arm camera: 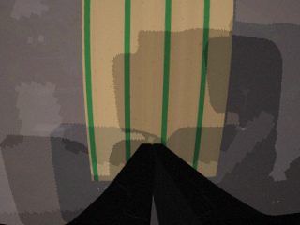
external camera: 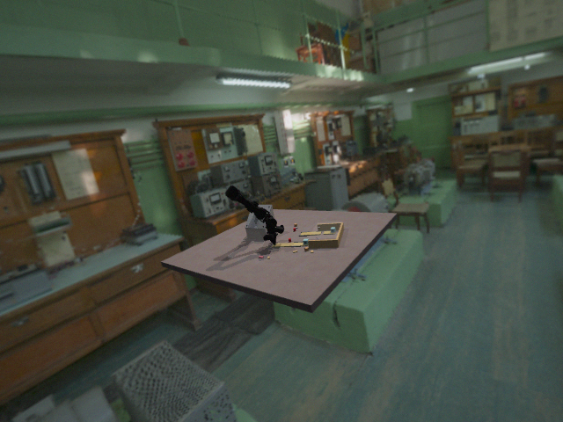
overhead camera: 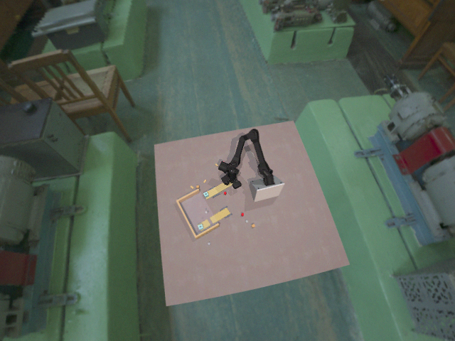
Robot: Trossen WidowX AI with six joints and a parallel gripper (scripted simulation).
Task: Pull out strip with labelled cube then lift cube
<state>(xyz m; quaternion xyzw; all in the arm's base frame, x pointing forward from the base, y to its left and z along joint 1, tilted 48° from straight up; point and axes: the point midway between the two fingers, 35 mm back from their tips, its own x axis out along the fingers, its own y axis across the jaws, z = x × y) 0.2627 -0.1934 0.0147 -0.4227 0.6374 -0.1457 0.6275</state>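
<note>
The tan strip lies 11 cm ahead of my gripper tip and 4 cm to the left of it. Round my gripper tip: pink piece 19 cm to the right, 5 cm ahead.
</note>
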